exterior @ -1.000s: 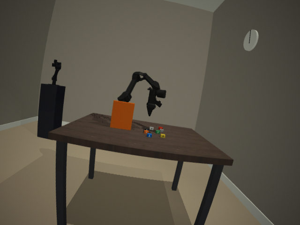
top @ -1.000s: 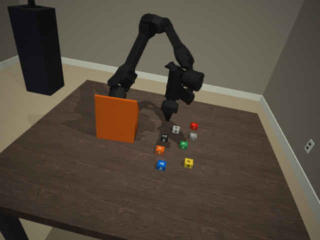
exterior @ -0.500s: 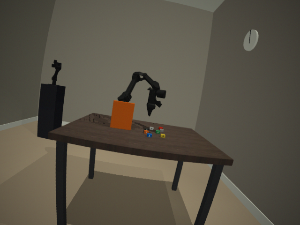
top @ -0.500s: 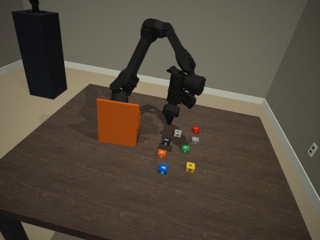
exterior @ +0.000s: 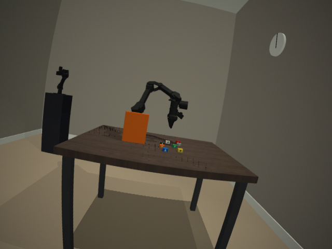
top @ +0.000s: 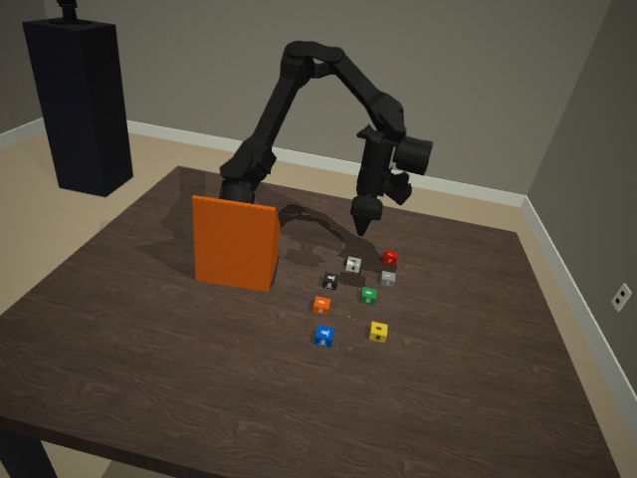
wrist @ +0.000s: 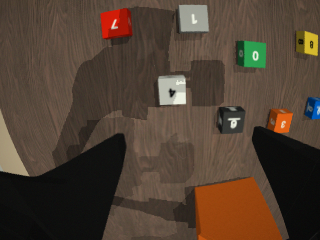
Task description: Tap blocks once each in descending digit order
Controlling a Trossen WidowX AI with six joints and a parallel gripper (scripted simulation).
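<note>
Right now my gripper tip is 3 cm past the blue block, 24 cm to the left of it and 12 cm above it. Also, from my gripper tip: white block (1 cm to the left, 12 cm below); grey block (9 cm ahead, 2 cm to the right, 12 cm below); black block (5 cm behind, 7 cm to the right, 12 cm below).
</note>
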